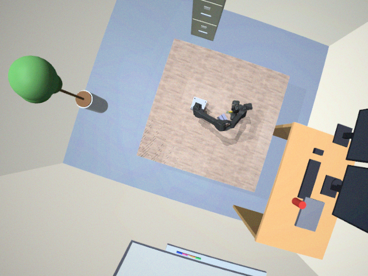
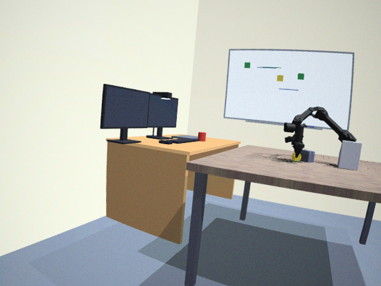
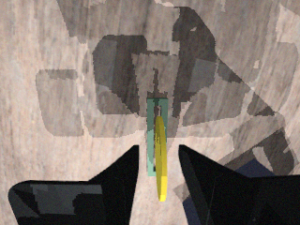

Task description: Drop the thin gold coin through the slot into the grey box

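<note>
Now: gripper tip right at the gold coin.
</note>
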